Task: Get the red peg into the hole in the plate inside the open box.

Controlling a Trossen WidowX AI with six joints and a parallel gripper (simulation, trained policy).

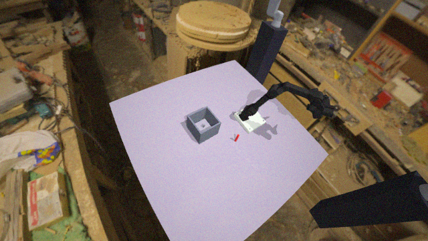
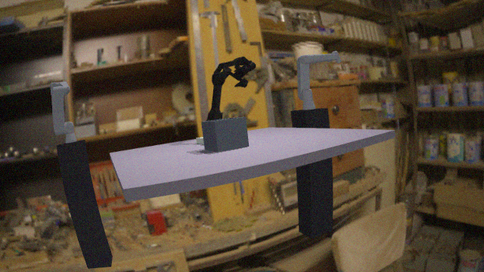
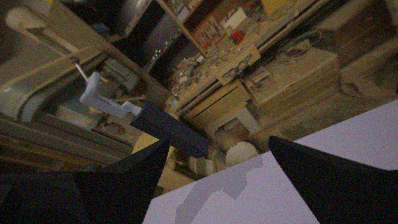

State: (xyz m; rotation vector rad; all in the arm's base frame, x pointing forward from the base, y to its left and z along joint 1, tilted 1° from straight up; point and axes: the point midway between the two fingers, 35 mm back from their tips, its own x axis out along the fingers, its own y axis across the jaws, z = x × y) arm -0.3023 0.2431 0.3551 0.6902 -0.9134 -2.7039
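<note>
Right now my gripper tip is 490 mm short of the red peg, 330 mm above it and 100 mm to the left of it. The rest, counted from my gripper tip: light grey plate: 670 mm ahead, 320 mm below, 270 mm to the right.
</note>
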